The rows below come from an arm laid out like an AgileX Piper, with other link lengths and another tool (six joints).
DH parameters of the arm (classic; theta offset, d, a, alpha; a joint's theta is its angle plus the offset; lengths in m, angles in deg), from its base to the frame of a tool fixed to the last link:
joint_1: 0 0.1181 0 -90
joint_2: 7.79 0 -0.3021 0
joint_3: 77.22 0 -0.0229 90
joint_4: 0 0.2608 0 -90
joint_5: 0 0 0 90
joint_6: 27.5 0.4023 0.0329 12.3
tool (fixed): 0 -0.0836 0 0
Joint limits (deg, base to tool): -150..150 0..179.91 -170..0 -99.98..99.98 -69.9..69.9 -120..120
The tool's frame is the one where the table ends.
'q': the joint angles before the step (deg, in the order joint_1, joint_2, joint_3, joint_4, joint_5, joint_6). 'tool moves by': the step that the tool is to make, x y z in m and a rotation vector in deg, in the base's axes. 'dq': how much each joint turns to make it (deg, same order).
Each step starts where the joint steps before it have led.
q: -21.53 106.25 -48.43 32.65 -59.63 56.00
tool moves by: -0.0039 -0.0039 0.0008 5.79 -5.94 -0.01
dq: -0.03 0.00 0.00 0.46 0.42 8.04
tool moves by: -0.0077 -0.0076 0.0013 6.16 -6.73 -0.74
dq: -0.14 -0.01 0.00 1.05 0.11 8.56
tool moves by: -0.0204 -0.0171 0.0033 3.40 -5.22 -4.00
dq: 0.00 0.24 0.01 4.19 -2.12 4.15
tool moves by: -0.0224 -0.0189 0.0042 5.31 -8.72 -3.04
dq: -0.97 0.08 -0.01 2.32 -1.36 9.08
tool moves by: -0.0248 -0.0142 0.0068 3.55 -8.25 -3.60
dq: -0.14 0.01 0.01 3.46 -2.54 7.25
